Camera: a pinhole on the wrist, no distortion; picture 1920 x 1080 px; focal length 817.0 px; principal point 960.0 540.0 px. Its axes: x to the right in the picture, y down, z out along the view. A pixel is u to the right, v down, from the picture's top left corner.
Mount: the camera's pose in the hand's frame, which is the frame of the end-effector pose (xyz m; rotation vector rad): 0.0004 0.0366 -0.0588 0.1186 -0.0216 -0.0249
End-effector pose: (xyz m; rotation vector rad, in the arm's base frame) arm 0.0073 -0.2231 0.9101 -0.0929 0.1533 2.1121
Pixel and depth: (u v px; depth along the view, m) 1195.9 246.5 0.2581
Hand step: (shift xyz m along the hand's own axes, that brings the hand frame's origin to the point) 0.0668 -0.0879 0.1879
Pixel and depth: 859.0 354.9 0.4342
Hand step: -0.0656 -0.1109 0.3595
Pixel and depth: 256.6 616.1 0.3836
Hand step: -0.3377 0.0354 0.3196
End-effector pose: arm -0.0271 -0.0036 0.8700 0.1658 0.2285 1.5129
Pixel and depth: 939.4 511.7 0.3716
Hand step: -0.0178 -0.0198 0.3084
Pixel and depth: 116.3 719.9 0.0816
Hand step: -0.0853 0.0470 0.0226
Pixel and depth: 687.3 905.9 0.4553
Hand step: -0.1572 0.1892 0.4143
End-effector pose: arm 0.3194 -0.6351 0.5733 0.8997 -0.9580 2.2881
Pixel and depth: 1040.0 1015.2 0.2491
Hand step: 0.0225 0.1504 0.2062
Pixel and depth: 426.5 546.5 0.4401
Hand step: -0.2969 -0.0044 0.3728
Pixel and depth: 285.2 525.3 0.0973
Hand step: -0.0822 0.0255 0.0360
